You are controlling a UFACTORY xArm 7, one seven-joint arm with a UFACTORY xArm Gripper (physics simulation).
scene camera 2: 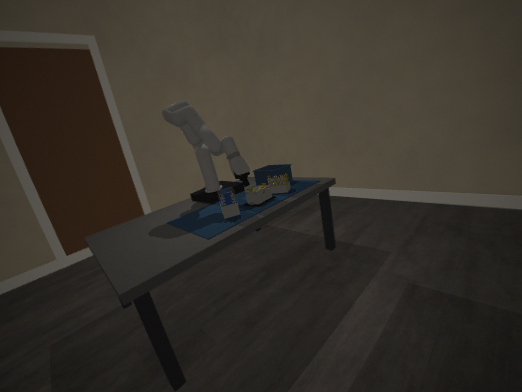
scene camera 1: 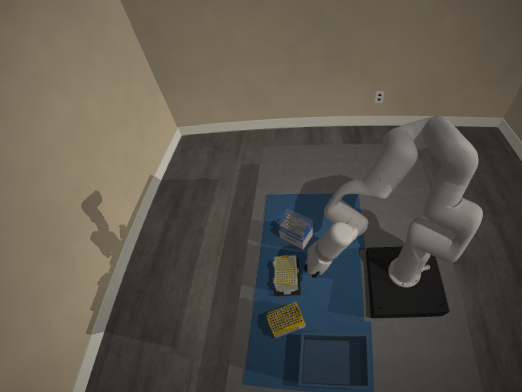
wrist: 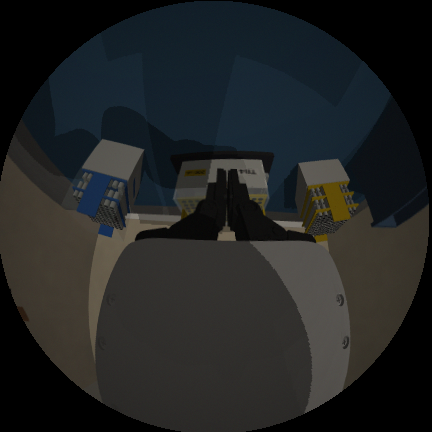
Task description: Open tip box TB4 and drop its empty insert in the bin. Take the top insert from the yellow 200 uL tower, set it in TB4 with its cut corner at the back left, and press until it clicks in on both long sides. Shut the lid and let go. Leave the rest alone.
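The tip box (scene camera 1: 286, 273) (scene camera 2: 258, 194) (wrist: 194, 181) stands in the middle on a dark base, with a yellow perforated insert showing at its top. Clear plastic shows around its upper part in the wrist view; I cannot tell whether the lid is fully shut or the insert is clicked in. The yellow tower (scene camera 1: 285, 320) (scene camera 2: 280, 185) (wrist: 325, 172) has yellow inserts with tips stacked on a white base. The bin (scene camera 1: 336, 335) (scene camera 2: 266, 176) stands beyond it. My gripper (scene camera 1: 313, 273) (scene camera 2: 246, 183) (wrist: 225, 182) is shut and empty, above the mat on the robot-base side of the box.
A blue tower (scene camera 1: 296, 230) (scene camera 2: 230, 209) (wrist: 114, 158) stands on the other side of the box from the yellow tower. All stand on the blue mat (scene camera 1: 340, 295) (scene camera 2: 200, 227) on the grey table (scene camera 2: 135, 245). The black base plate (scene camera 1: 407, 306) carries the arm.
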